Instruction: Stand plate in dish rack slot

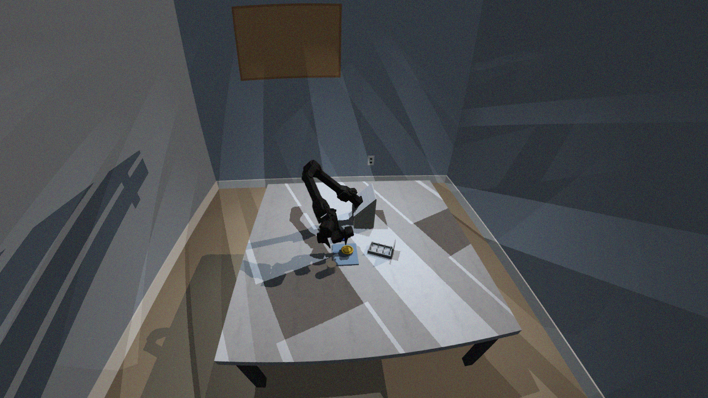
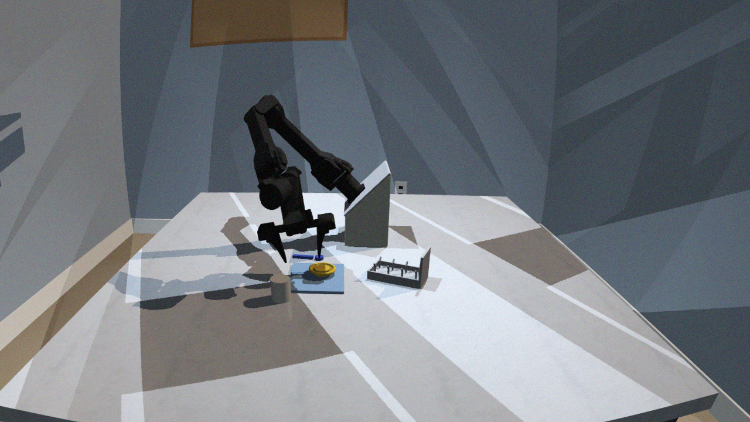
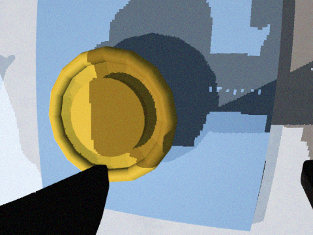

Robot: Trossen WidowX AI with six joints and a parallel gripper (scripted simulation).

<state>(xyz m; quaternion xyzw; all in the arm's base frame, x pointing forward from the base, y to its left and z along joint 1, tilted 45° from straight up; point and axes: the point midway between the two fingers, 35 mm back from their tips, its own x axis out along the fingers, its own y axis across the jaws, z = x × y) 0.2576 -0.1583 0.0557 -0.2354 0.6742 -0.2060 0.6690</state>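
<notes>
Now: the yellow plate 5 cm to the left of my gripper tip, 2 cm below it and 2 cm ahead of it. Round my gripper tip: blue utensil: 8 cm behind, 3 cm below, 2 cm to the left; blue mat: 4 cm to the left, 3 cm below, 3 cm ahead; beige cup: 13 cm ahead, 4 cm to the right, 1 cm below.
</notes>
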